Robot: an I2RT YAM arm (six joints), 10 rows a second.
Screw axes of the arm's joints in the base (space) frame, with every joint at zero. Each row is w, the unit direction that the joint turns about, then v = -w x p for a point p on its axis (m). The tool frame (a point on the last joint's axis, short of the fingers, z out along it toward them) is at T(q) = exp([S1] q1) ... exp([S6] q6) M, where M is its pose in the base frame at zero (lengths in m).
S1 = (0, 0, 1, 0, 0, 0)
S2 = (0, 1, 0, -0.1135, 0, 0.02)
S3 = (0, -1, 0, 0.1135, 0, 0.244)
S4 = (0, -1, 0, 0.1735, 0, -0.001)
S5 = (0, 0, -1, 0, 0.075, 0)
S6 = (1, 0, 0, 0, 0.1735, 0)
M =
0 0 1 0.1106
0 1 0 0
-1 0 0 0.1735
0 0 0 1
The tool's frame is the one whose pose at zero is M.
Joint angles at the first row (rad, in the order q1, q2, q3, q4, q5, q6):
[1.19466 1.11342 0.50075 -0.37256 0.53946 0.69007]
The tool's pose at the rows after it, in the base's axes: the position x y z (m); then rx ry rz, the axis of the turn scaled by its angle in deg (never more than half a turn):
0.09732 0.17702 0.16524 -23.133 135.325 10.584
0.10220 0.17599 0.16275 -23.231 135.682 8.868
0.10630 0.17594 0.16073 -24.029 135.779 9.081
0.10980 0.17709 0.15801 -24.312 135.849 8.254
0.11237 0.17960 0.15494 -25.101 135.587 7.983
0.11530 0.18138 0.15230 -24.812 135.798 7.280
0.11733 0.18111 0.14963 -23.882 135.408 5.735
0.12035 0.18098 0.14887 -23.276 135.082 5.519
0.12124 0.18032 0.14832 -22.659 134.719 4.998
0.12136 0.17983 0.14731 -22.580 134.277 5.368
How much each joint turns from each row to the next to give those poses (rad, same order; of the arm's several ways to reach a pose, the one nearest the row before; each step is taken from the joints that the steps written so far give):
[-0.04091 0.03769 -0.00466 0.04115 -0.03285 -0.03036]
[-0.02441 0.01680 0.00108 0.00502 -0.00207 -0.02128]
[-0.02118 0.01066 -0.00447 0.02589 -0.01941 -0.02919]
[-0.01287 0.02188 0.00124 0.01766 -0.00163 -0.01541]
[-0.00575 0.02414 -0.00053 0.02900 -0.00252 -0.01804]
[-0.00800 0.02428 0.00439 0.01360 0.00189 -0.00225]
[-0.00581 0.01501 -0.00251 0.01118 0.02133 0.00151]
[-0.01221 0.00775 -0.00089 0.01686 0.00243 -0.00738]
[-0.00357 0.00164 -0.00271 0.00630 0.01052 0.00053]
[-0.00149 -0.00141 -0.00860 0.01820 0.00067 -0.00480]

